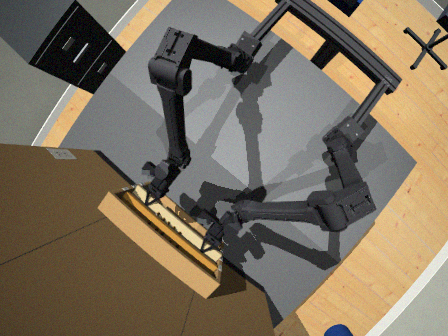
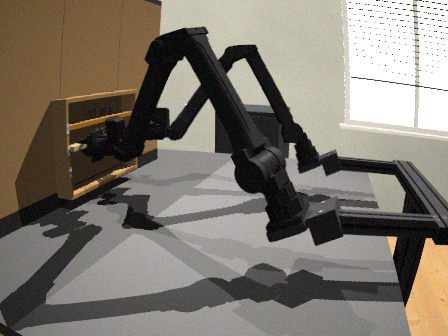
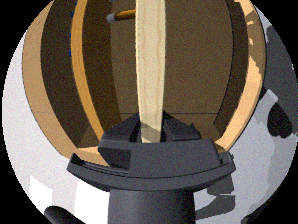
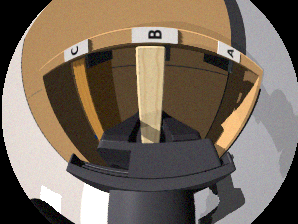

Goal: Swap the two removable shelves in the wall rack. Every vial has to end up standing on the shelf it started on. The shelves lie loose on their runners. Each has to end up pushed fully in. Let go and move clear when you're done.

Note:
In view: my left gripper [image 3: 151, 111], my right gripper [image 4: 150, 112], a pale shelf [image 1: 188, 234], an orange shelf [image 1: 141, 210] and a wall rack [image 4: 58, 87].
The pale shelf shows as well in image 4 [image 4: 150, 60]. The orange shelf also shows in image 4 [image 4: 95, 84].

